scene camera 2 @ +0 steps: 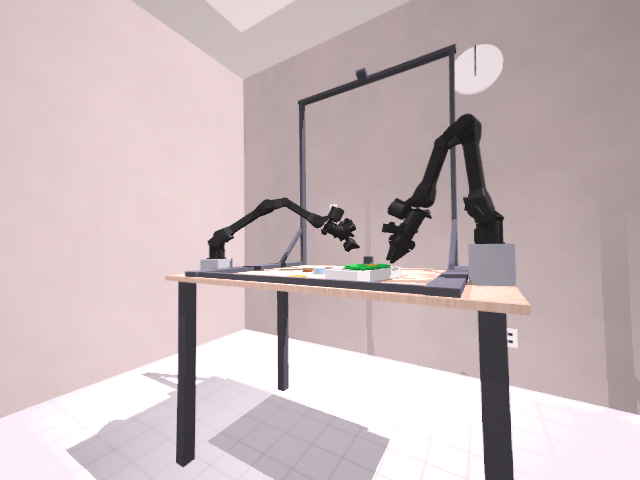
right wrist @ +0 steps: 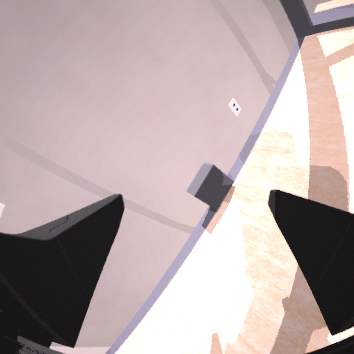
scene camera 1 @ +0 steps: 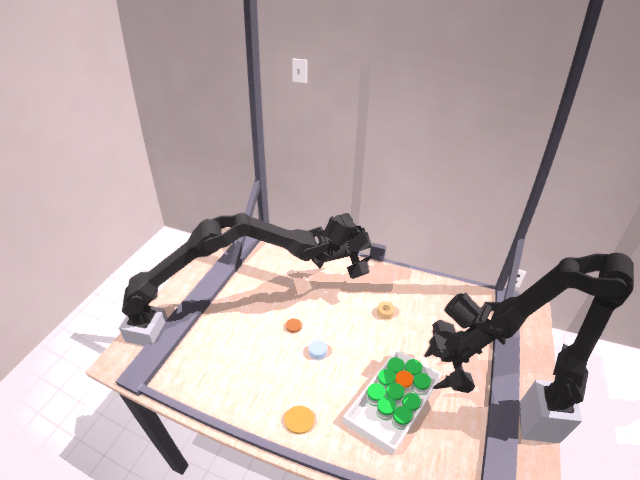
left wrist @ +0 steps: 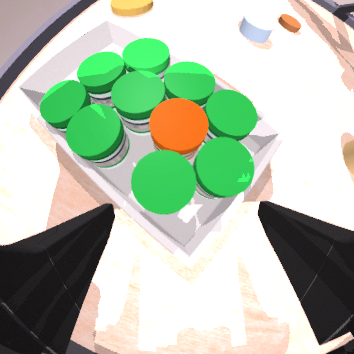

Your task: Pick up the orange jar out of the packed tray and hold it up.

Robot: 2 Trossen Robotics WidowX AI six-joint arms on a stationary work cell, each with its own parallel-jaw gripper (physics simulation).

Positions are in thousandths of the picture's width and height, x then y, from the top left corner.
Labels:
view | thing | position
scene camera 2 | left gripper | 607, 545
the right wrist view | right gripper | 555, 564
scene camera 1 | left gripper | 671, 776
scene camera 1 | right gripper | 571, 505
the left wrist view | left gripper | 530, 592
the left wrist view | orange jar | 501, 352
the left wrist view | green jar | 383, 267
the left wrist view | green jar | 631, 470

